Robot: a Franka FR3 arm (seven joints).
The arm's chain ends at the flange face. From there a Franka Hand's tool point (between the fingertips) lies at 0.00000 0.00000 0.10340 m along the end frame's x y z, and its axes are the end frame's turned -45 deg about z.
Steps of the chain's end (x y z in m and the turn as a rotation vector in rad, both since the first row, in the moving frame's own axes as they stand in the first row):
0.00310, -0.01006, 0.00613, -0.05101, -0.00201, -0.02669
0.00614, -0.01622, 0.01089, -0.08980, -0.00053, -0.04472
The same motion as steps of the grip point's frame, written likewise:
0.00548, -0.00129, 0.00600, -0.03465, -0.03749, -0.02669
0.00936, -0.00046, 0.01047, -0.06312, -0.06387, -0.04472

